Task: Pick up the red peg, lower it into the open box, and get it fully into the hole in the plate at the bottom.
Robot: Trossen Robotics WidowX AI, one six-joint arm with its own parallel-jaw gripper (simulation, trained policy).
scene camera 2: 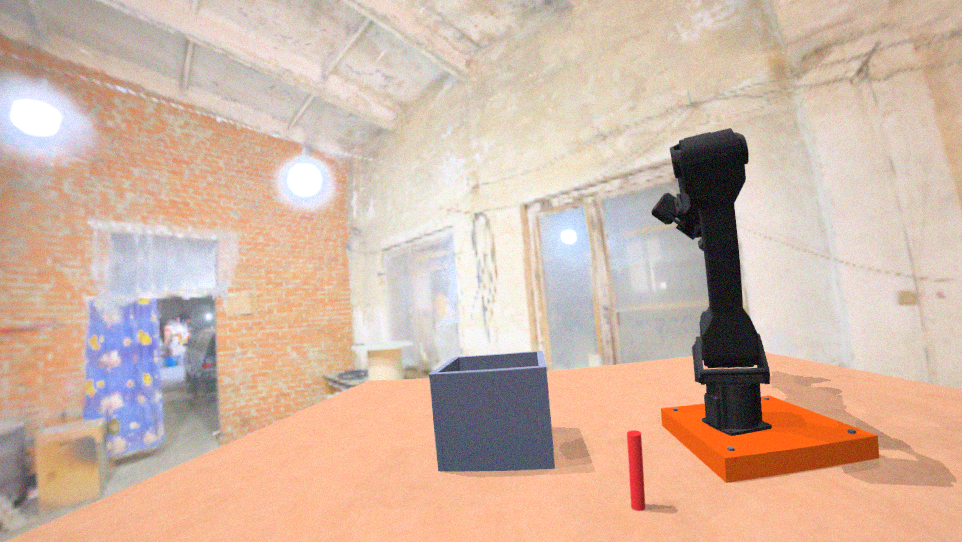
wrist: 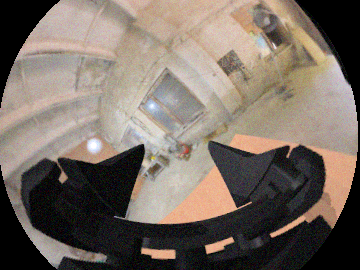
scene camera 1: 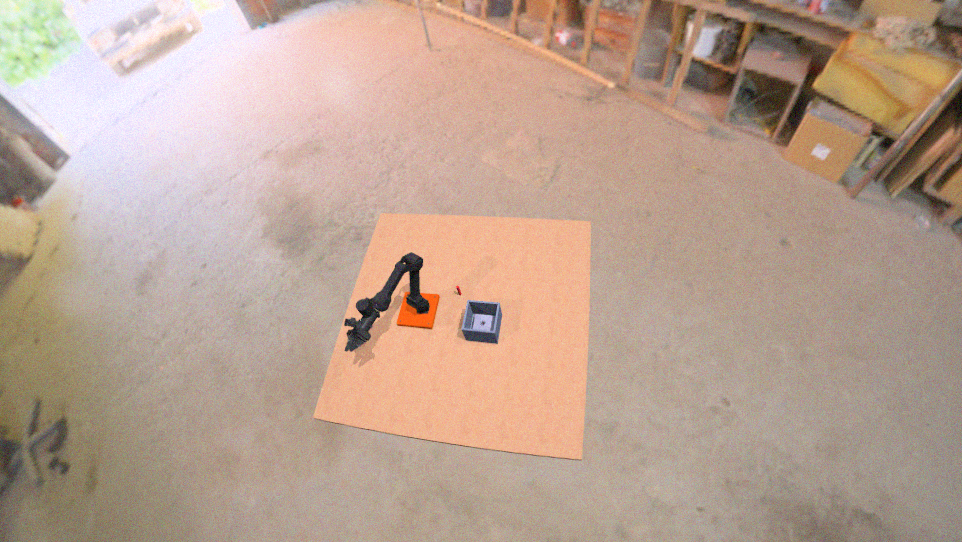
A grey-blue box shows in scene camera 2 (491, 412) and in scene camera 1 (473, 307); in the wrist view it is out of frame.
